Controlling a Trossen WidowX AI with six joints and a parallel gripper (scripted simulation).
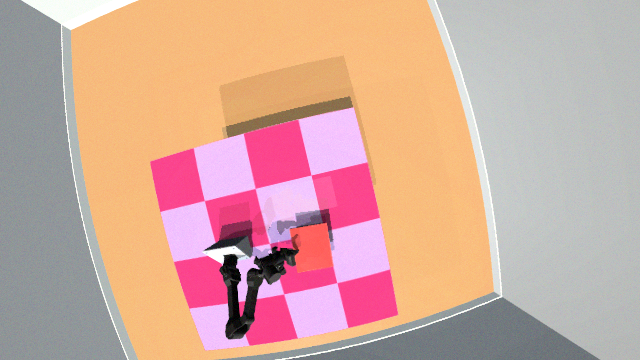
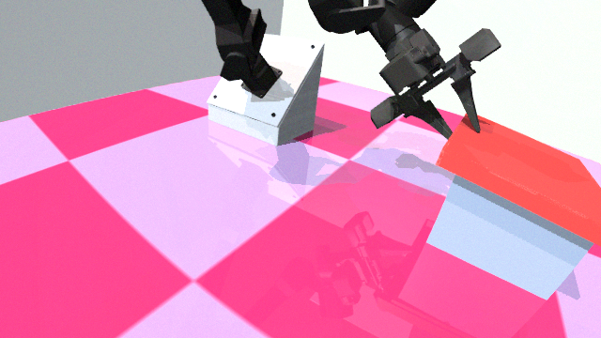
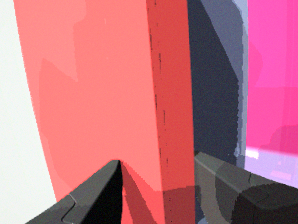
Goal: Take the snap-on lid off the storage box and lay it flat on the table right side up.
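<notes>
The red lid is 80 mm ahead of my gripper tip and 10 mm to the left of it. The rest, counted from my gripper tip: storage box 80 mm ahead, 10 mm to the left, 50 mm below.
</notes>
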